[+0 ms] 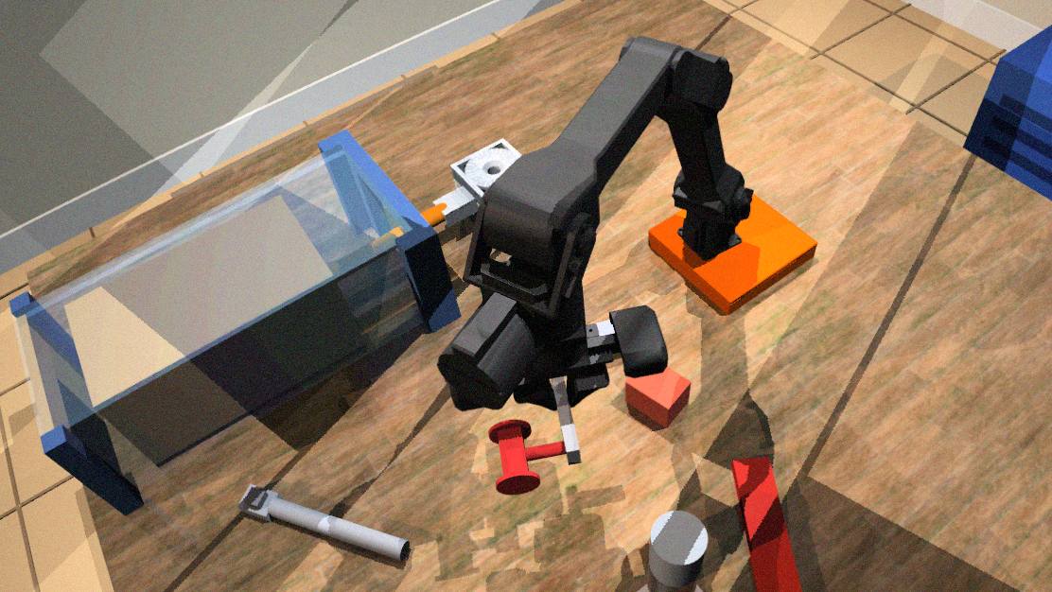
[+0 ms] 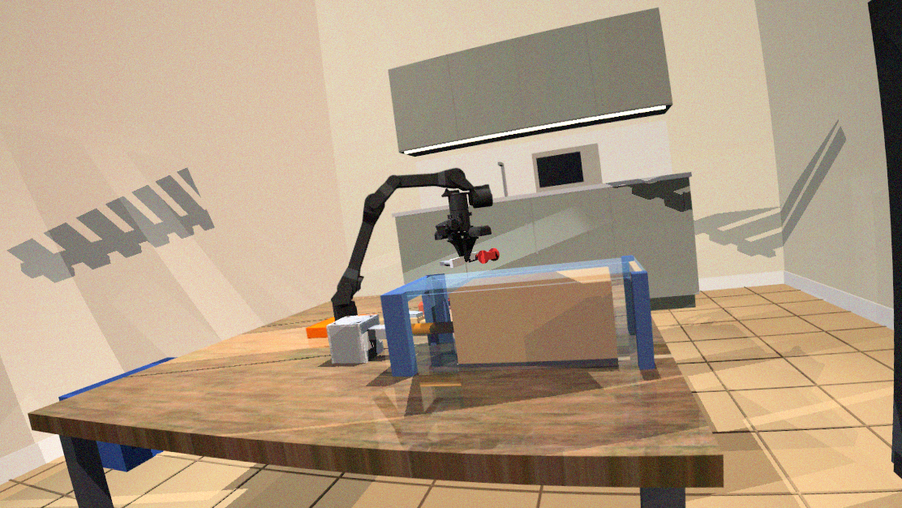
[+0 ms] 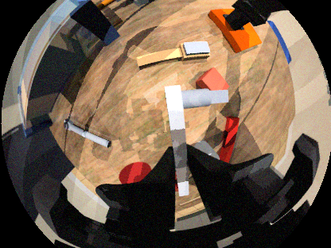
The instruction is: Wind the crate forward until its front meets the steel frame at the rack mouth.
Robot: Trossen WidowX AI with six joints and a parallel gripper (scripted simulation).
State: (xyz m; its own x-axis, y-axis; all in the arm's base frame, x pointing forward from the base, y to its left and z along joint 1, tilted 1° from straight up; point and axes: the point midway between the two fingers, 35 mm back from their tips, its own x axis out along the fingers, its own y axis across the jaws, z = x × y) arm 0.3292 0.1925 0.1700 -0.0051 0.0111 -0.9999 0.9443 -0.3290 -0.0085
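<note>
Right now my gripper tip is 50 mm short of the red knob, 30 mm to the right of it and 10 mm below it. Round my gripper tip: winch handle: 10 mm to the left, 10 mm ahead, 10 mm above; wooden brush: 140 mm to the right, 140 mm below, 90 mm behind; red bar: 190 mm to the left, 150 mm below, 130 mm behind.
</note>
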